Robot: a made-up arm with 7 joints.
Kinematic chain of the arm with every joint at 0, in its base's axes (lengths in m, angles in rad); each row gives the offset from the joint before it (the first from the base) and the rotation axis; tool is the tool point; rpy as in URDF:
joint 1: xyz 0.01 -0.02 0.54 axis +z
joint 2: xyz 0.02 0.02 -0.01 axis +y
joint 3: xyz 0 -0.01 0.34 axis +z
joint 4: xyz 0.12 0 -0.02 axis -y
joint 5: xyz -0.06 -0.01 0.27 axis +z
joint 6: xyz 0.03 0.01 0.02 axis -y
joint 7: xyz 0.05 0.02 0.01 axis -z
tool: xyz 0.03 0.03 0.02 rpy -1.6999 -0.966 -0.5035
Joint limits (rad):
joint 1: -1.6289..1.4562
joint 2: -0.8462..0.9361
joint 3: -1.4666..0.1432
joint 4: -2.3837..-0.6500
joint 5: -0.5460..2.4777
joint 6: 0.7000..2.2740
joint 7: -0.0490..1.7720
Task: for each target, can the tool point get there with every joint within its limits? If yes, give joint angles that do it. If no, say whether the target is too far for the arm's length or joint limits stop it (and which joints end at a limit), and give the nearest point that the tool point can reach.
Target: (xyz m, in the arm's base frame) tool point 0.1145 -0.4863 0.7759
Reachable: yes | joints -0.4888 -0.0878 -0.8679 -2.0598 0.3345 1.7995 1.1705
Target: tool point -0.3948 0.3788 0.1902
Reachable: no: joint limits stop it (at a limit: joint 1, joint 2, joint 3, joint 6) | nearest point -0.1012 0.3618 0.2634 | short by 0.303 m
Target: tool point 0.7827 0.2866 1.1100
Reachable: no: too far | nearest point 0.5925 0.2111 0.9637 | short by 0.251 m
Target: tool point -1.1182 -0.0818 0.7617
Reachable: no: too far | nearest point -0.5664 -0.0516 0.8475 | short by 0.559 m
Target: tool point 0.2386 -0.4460 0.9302
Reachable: yes | joints 0.1923 -0.1241 -1.2300 -1.7089 1.1221 1.7015 0.1658
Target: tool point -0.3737 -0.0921 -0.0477
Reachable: no: joint limits stop it (at a limit: joint 1, joint 2, joint 4, joint 5) | nearest point -0.2320 -0.2482 0.3058 | short by 0.412 m
